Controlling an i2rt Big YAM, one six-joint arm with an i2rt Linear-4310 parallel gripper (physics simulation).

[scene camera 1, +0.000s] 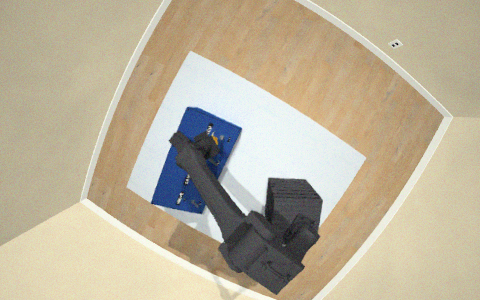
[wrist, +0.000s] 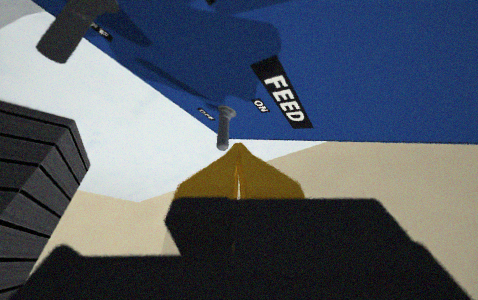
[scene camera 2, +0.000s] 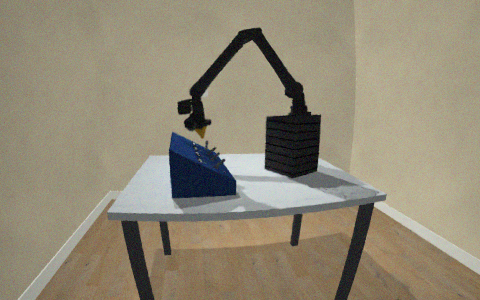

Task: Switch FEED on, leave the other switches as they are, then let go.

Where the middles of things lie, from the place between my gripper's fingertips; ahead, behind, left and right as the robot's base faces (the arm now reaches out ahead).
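There's a blue sloped switch box (scene camera 1: 175,189) here, and it's 180 mm to the left of my hand, 70 mm below it and 40 mm ahead of it.
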